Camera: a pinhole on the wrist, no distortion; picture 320 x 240 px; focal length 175.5 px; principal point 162.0 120.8 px. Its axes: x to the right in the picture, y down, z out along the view. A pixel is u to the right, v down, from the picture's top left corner.
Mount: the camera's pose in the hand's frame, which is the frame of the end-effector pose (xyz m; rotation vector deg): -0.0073 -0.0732 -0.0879 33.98 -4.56 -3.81
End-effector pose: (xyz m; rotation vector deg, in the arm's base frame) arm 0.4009 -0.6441 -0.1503 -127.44 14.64 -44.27
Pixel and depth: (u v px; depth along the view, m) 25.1 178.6 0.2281
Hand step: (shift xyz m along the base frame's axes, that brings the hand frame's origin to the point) -0.0885 0.2457 -0.0743
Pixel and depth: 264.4 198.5 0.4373
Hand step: 0.3984 0.2739 0.0120
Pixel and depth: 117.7 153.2 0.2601
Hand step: 0.0051 0.2476 0.0004
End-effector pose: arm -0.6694 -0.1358 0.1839 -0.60 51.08 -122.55
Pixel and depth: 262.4 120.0 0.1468
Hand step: -0.1411 0.0051 0.1085
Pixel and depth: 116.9 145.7 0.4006
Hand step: 0.0146 0.0424 0.3861
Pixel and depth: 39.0 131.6 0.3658
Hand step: 0.1033 0.1767 0.3827
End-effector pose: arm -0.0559 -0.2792 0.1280 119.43 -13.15 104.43
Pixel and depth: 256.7 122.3 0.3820
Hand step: 0.3534 0.2055 0.0858
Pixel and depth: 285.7 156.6 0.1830
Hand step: 0.1553 0.1208 0.0690
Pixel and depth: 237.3 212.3 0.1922
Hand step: 0.1676 0.0539 0.0292
